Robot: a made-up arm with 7 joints. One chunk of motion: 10 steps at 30 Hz.
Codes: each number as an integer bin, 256 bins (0 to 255) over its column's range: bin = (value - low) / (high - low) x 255, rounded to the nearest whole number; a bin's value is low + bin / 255 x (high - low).
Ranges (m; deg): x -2..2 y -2..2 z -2..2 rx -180..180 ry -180..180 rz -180..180
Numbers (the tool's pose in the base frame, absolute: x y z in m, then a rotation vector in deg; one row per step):
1: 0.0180 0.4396 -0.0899 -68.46 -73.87 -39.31
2: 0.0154 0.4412 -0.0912 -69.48 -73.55 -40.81
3: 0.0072 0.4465 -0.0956 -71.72 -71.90 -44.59
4: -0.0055 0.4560 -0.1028 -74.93 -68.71 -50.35
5: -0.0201 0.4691 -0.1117 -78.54 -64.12 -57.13
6: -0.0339 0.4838 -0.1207 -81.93 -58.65 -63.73
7: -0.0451 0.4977 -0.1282 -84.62 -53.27 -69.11
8: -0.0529 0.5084 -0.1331 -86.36 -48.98 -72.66
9: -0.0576 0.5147 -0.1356 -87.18 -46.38 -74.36
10: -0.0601 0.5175 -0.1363 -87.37 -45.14 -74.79
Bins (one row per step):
1: 129 156 122 79 75 100
2: 128 156 122 78 75 99
3: 128 156 121 77 77 96
4: 127 157 121 74 79 92
5: 126 157 120 72 82 87
6: 125 158 120 69 86 82
7: 125 159 119 68 90 79
8: 124 160 119 66 93 76
9: 124 160 119 66 95 75
10: 124 160 119 66 96 75

